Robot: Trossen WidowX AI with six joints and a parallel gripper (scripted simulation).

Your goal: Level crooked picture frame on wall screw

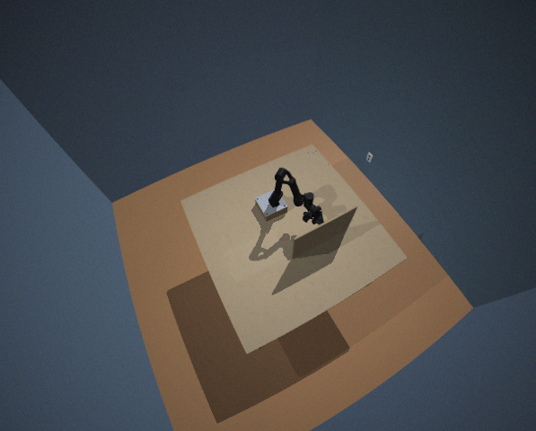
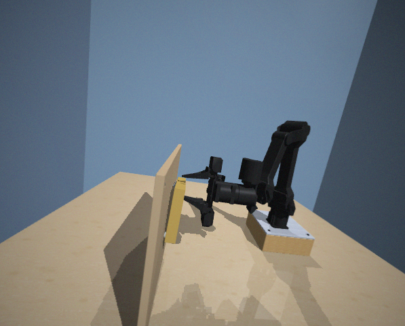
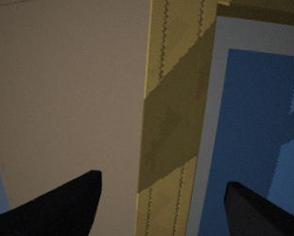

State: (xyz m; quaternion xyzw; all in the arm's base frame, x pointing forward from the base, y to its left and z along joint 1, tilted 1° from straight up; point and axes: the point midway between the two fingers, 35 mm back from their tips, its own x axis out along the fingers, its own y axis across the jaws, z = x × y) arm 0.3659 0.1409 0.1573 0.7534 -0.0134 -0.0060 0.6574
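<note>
Now: gripper tip 1 cm short of the picture frame and 5 cm above it. Also, from my gripper tip: wooden wall panel 2 cm ahead, 7 cm below.
</note>
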